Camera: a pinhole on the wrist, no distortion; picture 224 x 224 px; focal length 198.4 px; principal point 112.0 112.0 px. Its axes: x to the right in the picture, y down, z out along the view. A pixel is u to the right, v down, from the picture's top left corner.
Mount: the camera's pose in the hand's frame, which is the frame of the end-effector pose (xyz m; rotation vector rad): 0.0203 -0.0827 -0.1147 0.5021 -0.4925 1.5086
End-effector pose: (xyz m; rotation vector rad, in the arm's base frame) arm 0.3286 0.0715 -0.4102 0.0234 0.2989 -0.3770
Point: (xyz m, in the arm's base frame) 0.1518 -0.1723 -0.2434
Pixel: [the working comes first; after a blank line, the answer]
In the camera's frame: -0.0290 0.1394 0.3221

94 198
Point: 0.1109 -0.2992 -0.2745
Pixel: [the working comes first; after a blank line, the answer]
In the camera's frame: -0.1537 0.1205 0.3753

31 176
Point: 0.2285 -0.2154 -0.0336
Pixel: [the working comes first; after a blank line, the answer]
In the camera's frame: 0.0899 0.1187 0.5150

147 158
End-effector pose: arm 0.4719 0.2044 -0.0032 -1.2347 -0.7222 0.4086
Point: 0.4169 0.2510 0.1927
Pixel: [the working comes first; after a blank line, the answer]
In the camera's frame: 0.0519 -0.0229 0.2297

157 92
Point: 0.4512 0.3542 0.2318
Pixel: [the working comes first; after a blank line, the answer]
In the camera's frame: 0.0827 -0.1241 0.2761

171 23
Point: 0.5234 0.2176 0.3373
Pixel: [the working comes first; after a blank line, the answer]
In the camera's frame: -0.1025 -0.1181 0.2508

31 19
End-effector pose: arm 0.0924 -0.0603 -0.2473 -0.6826 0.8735 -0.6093
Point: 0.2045 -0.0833 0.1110
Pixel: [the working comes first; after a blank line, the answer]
In the camera's frame: 0.0753 0.1202 0.4011

149 171
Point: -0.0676 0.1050 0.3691
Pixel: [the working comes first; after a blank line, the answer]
In the camera's frame: -0.0628 0.5154 0.4301

outside the picture
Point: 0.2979 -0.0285 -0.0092
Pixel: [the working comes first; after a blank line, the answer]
In the camera's frame: 0.2136 0.0558 0.3472

outside the picture
